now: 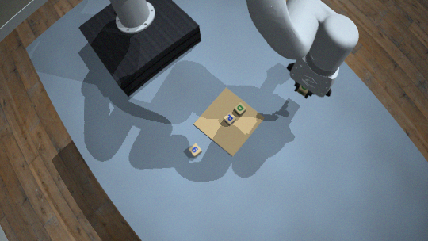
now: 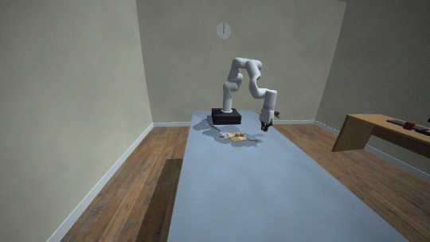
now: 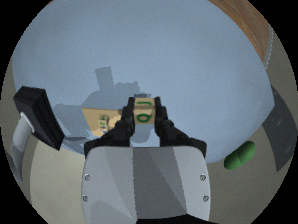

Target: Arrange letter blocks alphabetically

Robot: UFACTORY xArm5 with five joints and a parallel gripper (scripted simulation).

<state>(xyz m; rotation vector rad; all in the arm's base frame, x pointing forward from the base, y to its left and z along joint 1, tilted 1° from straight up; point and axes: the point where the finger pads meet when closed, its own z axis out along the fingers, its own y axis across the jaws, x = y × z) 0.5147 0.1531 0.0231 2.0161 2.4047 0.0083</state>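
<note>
Now: hand 10 cm past the tan mat, 18 cm to the left of it and 11 cm above it. Round my hand: block (10 cm behind, 14 cm to the right, 10 cm below).
</note>
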